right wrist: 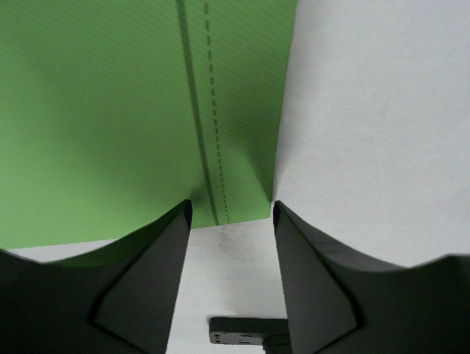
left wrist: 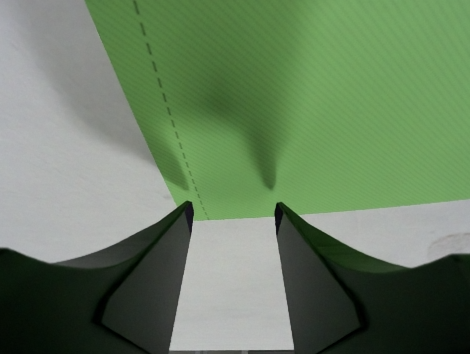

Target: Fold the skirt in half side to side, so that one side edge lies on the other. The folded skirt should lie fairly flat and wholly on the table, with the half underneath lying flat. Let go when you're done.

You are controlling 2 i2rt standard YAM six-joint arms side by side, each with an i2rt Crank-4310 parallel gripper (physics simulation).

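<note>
The green skirt [left wrist: 325, 110] [right wrist: 110, 125] lies spread out and fairly flat on the light table. In the left wrist view a corner with a dashed seam line shows near my left gripper [left wrist: 234, 212], which is open; its fingertips are at the skirt's near edge, close to that corner. In the right wrist view another corner, with a dark stripe and a dashed line, lies between the fingertips of my right gripper [right wrist: 232, 210], which is open. The far part of the skirt is out of view.
The pale table [left wrist: 50, 190] [right wrist: 370, 140] shows beside and below the skirt. A black part [right wrist: 245, 330] shows at the bottom of the right wrist view. A dark strip runs along the bottom of the left wrist view.
</note>
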